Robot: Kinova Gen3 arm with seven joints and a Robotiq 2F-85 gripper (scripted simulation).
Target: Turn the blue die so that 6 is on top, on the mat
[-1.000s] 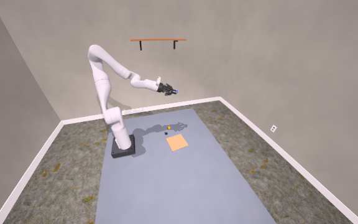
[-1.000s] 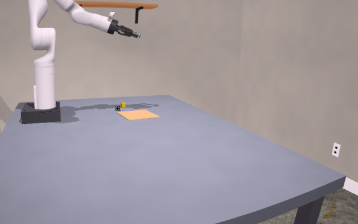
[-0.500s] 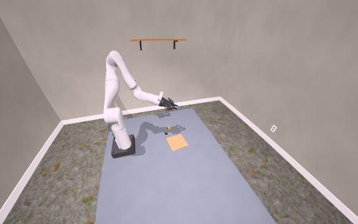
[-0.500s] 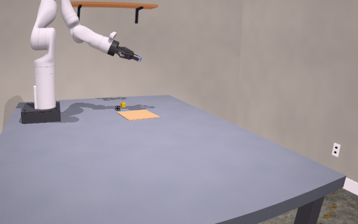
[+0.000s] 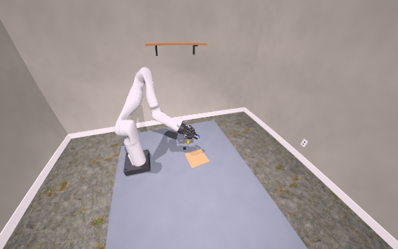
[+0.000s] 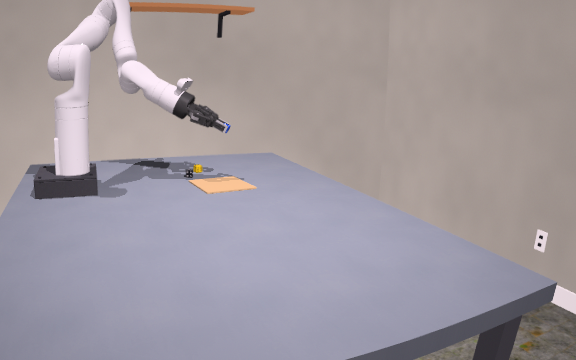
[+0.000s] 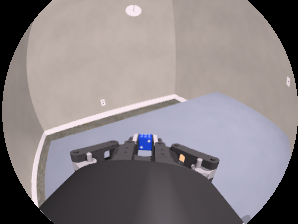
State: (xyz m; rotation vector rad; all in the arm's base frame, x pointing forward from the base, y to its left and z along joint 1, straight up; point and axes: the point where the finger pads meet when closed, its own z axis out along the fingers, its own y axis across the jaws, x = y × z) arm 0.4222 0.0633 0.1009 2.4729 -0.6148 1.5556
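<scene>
Now: hand 150 mm above the mat, 80 mm to the left of it and 10 mm past it. The rest, counted from my hand: black die: 140 mm below, 90 mm behind, 40 mm to the left; yellow die: 140 mm below, 100 mm to the left, 50 mm behind; blue die: 10 mm below, 10 mm ahead.
</scene>
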